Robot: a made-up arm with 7 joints. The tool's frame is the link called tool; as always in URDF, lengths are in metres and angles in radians.
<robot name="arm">
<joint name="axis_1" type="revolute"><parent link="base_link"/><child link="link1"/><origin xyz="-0.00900 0.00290 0.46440" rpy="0.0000 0.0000 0.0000"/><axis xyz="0 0 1"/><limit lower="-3.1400" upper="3.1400"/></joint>
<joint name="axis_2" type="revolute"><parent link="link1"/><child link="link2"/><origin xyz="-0.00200 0.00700 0.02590" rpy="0.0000 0.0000 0.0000"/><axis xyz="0 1 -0.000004"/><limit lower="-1.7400" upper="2.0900"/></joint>
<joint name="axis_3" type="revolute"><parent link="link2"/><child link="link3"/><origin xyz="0.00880 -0.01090 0.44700" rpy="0.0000 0.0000 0.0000"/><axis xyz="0 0 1"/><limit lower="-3.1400" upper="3.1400"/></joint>
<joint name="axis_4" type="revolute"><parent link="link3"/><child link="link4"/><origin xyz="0.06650 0.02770 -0.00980" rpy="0.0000 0.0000 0.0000"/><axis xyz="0 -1 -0.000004"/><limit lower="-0.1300" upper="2.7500"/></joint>
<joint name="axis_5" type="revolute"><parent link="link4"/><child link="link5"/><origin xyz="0.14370 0.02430 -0.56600" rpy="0.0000 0.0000 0.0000"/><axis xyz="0 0.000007 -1"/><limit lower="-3.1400" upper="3.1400"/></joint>
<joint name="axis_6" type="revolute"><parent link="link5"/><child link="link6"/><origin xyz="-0.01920 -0.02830 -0.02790" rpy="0.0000 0.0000 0.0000"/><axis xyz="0 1 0.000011"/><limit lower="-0.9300" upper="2.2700"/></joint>
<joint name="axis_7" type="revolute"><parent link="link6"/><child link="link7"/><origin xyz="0.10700 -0.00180 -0.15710" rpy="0.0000 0.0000 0.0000"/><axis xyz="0 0.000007 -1"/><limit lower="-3.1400" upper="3.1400"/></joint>
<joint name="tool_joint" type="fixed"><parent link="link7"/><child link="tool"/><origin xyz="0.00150 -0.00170 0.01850" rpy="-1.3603 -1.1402 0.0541"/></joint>
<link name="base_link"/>
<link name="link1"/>
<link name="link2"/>
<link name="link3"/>
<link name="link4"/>
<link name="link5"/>
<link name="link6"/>
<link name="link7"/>
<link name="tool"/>
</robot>
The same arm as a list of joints. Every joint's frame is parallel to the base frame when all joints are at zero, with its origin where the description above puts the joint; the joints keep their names.
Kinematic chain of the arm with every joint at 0, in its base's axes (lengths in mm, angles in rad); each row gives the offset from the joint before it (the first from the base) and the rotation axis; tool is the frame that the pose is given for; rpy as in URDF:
axis_1: xyz -9 2.9 464.4 axis +z
axis_2: xyz -2 7 25.9 axis +y
axis_3: xyz 8.8 -10.9 447 axis +z
axis_4: xyz 66.5 27.7 -9.8 axis -y
axis_5: xyz 143.7 24.3 -566 axis -z
axis_6: xyz -19.2 -28.3 -27.9 axis +y
axis_7: xyz 107 -1.8 -157.1 axis -z
tool: xyz 1.5 -1.7 18.5 rpy -1.3603 -1.1402 0.0541
Joint limits (rad, base to tool): -3.14..3.14 -1.74..2.09 -3.14..3.14 -0.13..2.75 -3.14..3.14 -0.93..2.27 -3.14..3.14

